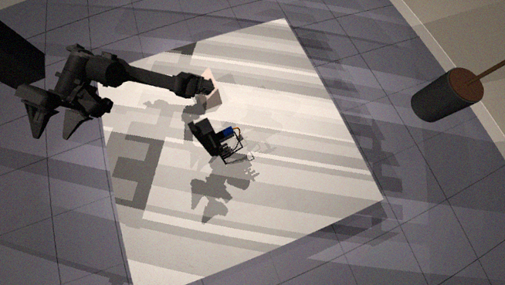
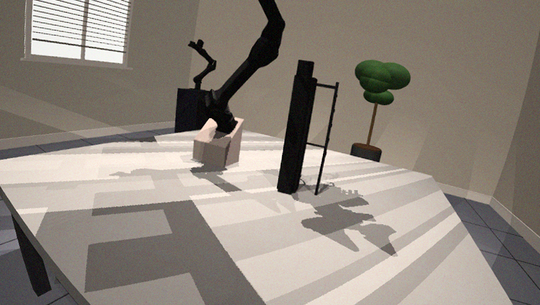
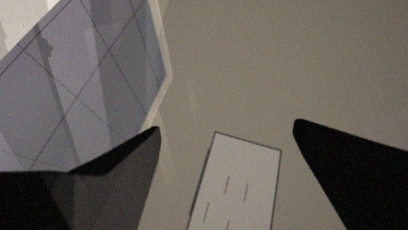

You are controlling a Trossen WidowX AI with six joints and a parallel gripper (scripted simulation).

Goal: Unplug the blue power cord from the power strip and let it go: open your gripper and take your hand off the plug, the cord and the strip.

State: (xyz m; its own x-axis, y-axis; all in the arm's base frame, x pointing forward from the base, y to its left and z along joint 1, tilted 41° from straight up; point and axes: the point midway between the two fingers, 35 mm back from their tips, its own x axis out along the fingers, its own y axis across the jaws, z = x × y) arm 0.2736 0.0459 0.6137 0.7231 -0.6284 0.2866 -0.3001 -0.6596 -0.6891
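The blue plug lies 20 mm behind my gripper tip, 370 mm to the left of it and 430 mm below it.
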